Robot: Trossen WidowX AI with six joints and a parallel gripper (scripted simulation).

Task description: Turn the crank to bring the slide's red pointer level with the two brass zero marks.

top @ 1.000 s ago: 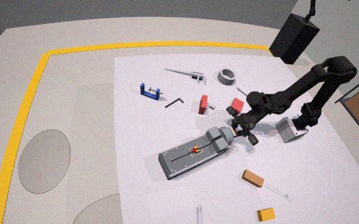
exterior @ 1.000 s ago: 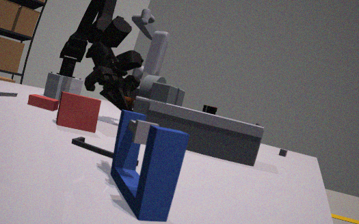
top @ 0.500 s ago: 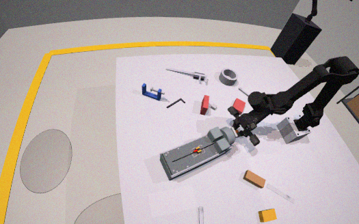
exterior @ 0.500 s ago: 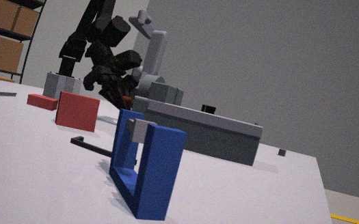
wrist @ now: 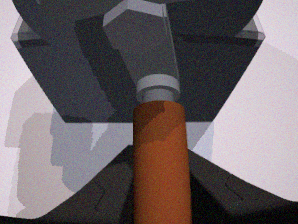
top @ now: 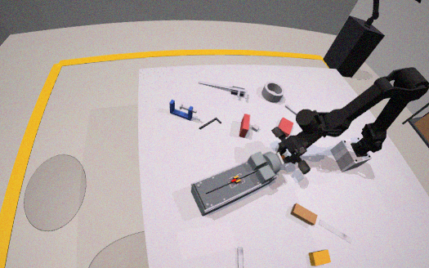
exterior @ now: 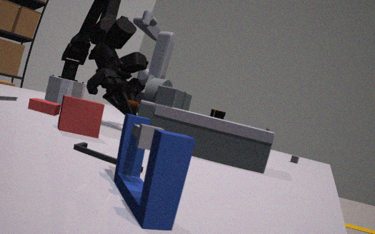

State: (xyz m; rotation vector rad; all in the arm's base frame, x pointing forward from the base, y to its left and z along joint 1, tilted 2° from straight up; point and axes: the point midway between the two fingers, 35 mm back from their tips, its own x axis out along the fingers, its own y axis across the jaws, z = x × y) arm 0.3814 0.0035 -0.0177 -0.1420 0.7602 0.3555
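Right now the crank handle is 2 cm behind my gripper tip, 1 cm to the right of it and 3 cm above it. Round my gripper tip: tan block 8 cm behind, 19 cm to the left, 2 cm below; red pointer 16 cm ahead, 7 cm to the left, 5 cm above; black hex key 18 cm ahead, 21 cm to the right, 3 cm below.
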